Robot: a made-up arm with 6 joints. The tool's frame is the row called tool. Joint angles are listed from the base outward. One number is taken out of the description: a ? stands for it. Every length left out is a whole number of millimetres.
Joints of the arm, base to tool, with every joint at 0 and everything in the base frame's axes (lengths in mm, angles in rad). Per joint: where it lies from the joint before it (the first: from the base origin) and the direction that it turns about. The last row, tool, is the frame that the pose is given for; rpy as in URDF.
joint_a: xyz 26 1 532 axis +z
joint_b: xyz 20 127 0 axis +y
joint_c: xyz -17 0 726 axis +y
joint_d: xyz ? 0 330 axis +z
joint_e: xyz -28 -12 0 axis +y
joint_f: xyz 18 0 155 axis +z
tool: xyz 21 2 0 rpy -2.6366 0.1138 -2.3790
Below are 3 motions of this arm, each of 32 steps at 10 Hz.
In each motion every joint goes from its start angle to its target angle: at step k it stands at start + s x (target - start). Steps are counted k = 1, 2, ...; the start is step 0. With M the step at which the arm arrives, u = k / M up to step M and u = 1 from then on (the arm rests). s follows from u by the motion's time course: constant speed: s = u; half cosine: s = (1 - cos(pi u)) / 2; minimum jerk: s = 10 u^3 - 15 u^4 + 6 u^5.
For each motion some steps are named. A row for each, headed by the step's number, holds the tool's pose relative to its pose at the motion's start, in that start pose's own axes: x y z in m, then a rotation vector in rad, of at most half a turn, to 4 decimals.
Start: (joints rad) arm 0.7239 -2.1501 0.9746 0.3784 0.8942 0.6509
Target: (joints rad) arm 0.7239 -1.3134 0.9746 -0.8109 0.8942 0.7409
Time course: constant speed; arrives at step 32
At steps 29, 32:
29: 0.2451 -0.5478 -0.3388 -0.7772 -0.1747 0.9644
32: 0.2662 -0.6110 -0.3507 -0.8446 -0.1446 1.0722

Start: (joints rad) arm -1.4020 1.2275 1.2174 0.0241 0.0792 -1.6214
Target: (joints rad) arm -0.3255 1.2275 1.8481 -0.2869 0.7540 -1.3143
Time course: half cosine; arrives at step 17
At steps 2, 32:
2: 0.0151 0.0323 -0.0167 0.0492 0.0250 0.0144
32: -0.0243 0.8971 -0.0333 0.7447 1.2789 0.5651

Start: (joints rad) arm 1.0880 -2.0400 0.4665 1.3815 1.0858 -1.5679
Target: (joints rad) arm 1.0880 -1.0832 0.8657 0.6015 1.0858 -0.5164
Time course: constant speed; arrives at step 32
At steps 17, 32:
17: -0.5249 -0.2775 0.1797 -0.5502 0.0918 -1.0607
32: -0.9941 -0.2141 0.3478 -1.1396 0.3036 -1.8420

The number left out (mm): 22
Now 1 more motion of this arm.
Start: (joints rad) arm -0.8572 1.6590 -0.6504 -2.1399 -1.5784 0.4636
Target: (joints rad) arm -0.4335 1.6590 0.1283 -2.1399 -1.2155 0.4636
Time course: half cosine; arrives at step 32
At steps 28, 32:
28: 0.1504 0.0010 -0.5047 0.3241 -0.3397 -0.3166
32: 0.1599 0.0080 -0.5233 0.3415 -0.3451 -0.3304

